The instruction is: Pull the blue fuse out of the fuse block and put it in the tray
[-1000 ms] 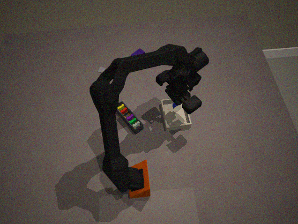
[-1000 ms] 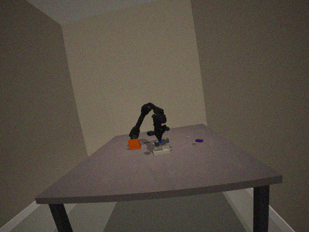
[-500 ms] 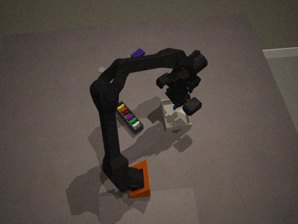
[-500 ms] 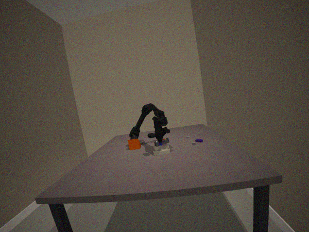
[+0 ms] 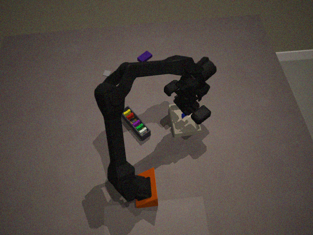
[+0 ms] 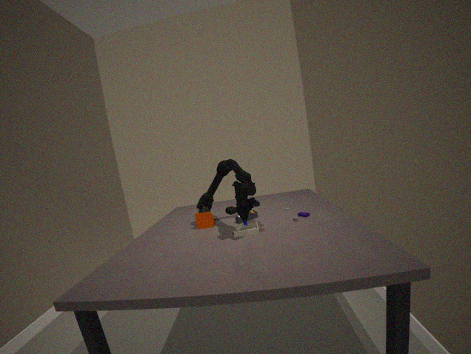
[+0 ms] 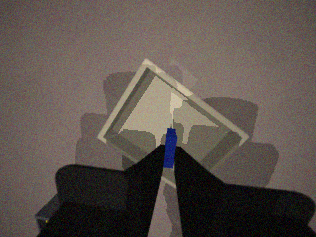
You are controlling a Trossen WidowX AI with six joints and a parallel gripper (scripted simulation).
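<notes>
Right now the blue fuse is 1 cm below my gripper tip. Round my gripper tip: white tray (5 cm below); white fuse (16 cm to the left, 4 cm behind, 3 cm below); green fuse (18 cm to the left, 3 cm below, 3 cm behind).
</notes>
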